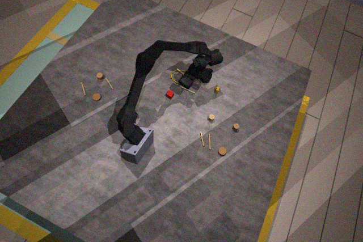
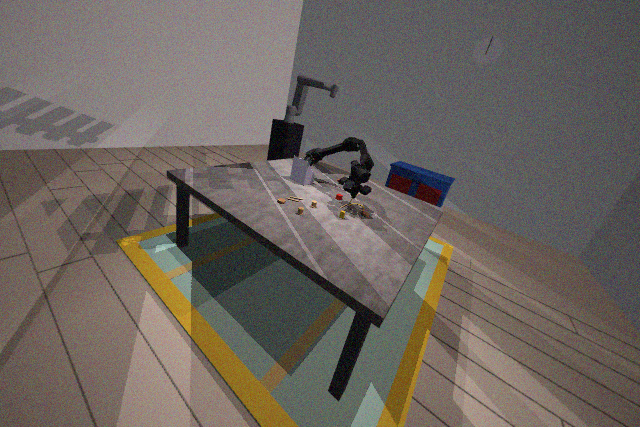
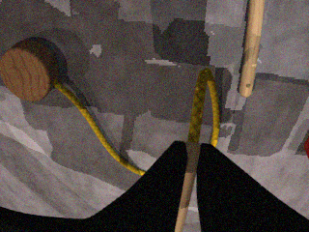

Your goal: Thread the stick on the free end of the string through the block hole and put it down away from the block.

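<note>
The round wooden block lies 20 cm to the right of my gripper tip, 12 cm behind it and 5 cm below it. Round my gripper tip: red block (11 cm behind, 5 cm below, 4 cm to the left); then yellow block (16 cm to the right, 4 cm below, 4 cm ahead); then round wooden button (10 cm ahead, 6 cm below).
</note>
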